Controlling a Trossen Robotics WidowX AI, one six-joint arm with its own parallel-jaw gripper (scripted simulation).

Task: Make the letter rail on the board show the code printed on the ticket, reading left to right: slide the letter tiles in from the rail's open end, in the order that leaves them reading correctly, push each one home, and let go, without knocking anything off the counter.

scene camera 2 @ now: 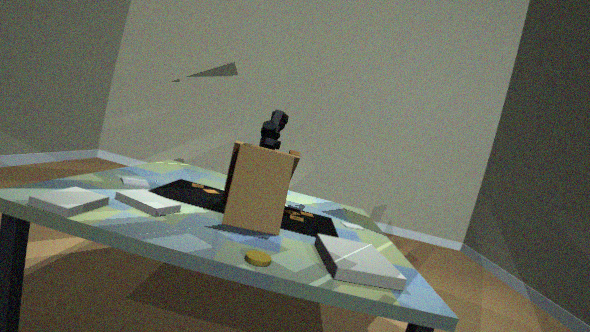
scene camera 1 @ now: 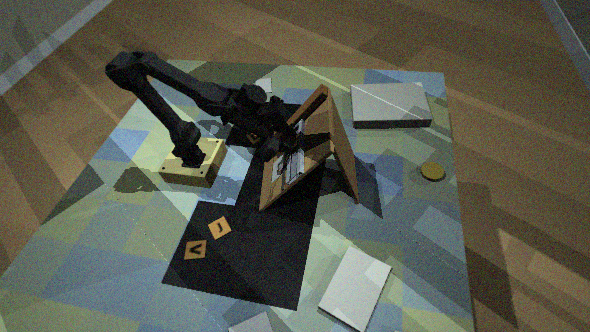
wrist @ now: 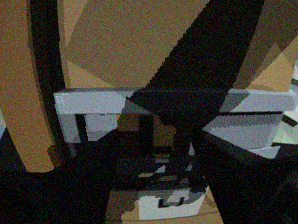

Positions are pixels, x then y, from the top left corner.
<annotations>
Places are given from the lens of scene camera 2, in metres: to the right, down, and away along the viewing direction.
grey box (scene camera 2: 351,261): 0.16, 0.28, 0.92
slab (scene camera 2: 144,200): -0.49, 0.11, 1.02
slab (scene camera 2: 67,202): -0.61, 0.10, 0.82
wooden a-frame board (scene camera 2: 258,178): -0.13, 0.04, 1.12
The marked spots on the wooden a-frame board and the grey box are 0.42 m apart.
</annotations>
